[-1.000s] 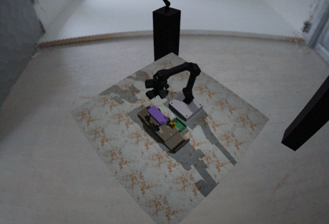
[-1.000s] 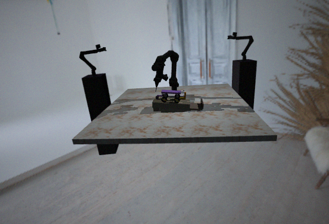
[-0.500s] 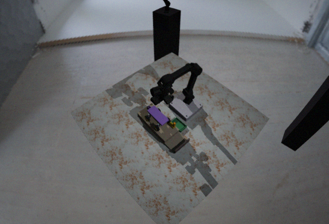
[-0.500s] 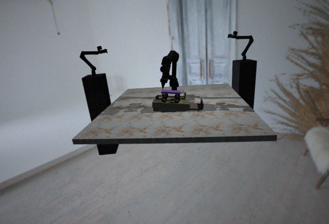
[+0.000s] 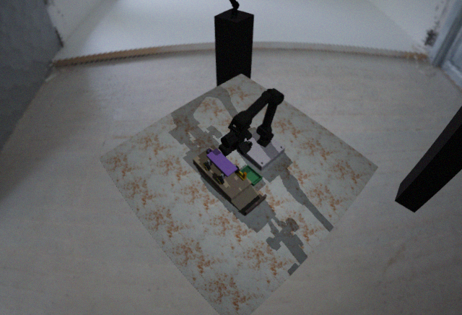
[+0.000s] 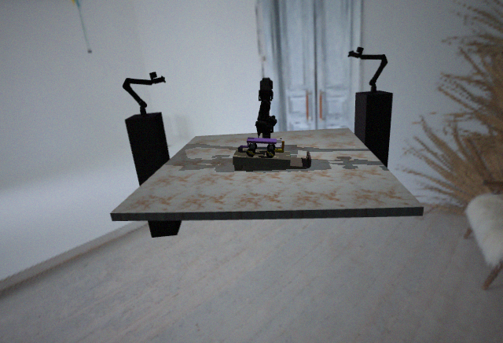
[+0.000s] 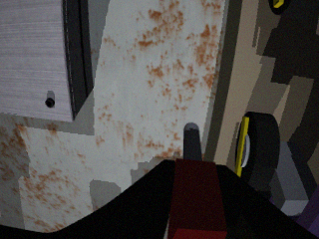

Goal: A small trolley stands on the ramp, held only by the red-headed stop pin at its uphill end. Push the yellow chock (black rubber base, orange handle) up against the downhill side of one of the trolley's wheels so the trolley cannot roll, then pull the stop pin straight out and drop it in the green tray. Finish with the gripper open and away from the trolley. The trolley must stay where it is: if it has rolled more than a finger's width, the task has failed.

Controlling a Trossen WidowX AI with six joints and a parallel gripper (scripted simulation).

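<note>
Now: gripper tip 130 mm to the right of the green tray and 160 mm above it. Round my gripper tip: red-headed stop pin right at my gripper tip; yellow chock 60 mm ahead, 110 mm to the left, 70 mm below; purple-topped trolley 100 mm ahead, 50 mm below.
</note>
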